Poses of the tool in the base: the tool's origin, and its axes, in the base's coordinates. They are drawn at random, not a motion.
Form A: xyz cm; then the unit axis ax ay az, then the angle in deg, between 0 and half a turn.
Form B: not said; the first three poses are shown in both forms.
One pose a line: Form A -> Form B
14.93, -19.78, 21.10, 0.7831, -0.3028, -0.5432, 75.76 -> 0.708, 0.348, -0.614, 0.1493; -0.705, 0.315, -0.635, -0.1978; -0.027, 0.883, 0.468, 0.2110; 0, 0, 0, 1
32.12, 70.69, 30.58, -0.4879, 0.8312, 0.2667, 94.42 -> 0.179, -0.703, 0.689, 0.3212; -0.171, 0.667, 0.725, 0.7069; -0.969, -0.248, 0.000, 0.3058; 0, 0, 0, 1
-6.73, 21.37, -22.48, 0.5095, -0.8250, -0.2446, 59.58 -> 0.634, 0.003, -0.773, -0.0673; -0.418, 0.842, -0.340, 0.2137; 0.650, 0.539, 0.536, -0.2248; 0, 0, 0, 1
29.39, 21.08, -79.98, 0.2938, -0.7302, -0.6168, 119.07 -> -0.358, 0.220, -0.908, 0.2939; -0.858, 0.306, 0.412, 0.2108; 0.369, 0.926, 0.079, -0.7998; 0, 0, 0, 1
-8.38, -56.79, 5.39, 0.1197, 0.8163, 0.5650, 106.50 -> -0.266, -0.416, 0.870, -0.0838; 0.667, 0.572, 0.477, -0.5679; -0.696, 0.707, 0.126, 0.0539; 0, 0, 0, 1
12.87, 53.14, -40.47, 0.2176, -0.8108, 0.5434, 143.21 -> -0.716, -0.643, -0.273, 0.1287; 0.008, 0.383, -0.924, 0.5314; 0.698, -0.663, -0.269, -0.4047; 0, 0, 0, 1
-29.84, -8.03, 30.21, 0.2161, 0.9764, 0.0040, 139.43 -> -0.677, 0.369, 0.637, -0.2984; 0.374, 0.918, -0.134, -0.0803; -0.633, 0.147, -0.760, 0.3021; 0, 0, 0, 1
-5.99, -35.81, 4.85, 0.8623, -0.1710, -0.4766, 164.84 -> 0.496, -0.165, -0.852, -0.0599; -0.414, -0.908, -0.065, -0.3581; -0.763, 0.386, -0.519, 0.0485; 0, 0, 0, 1
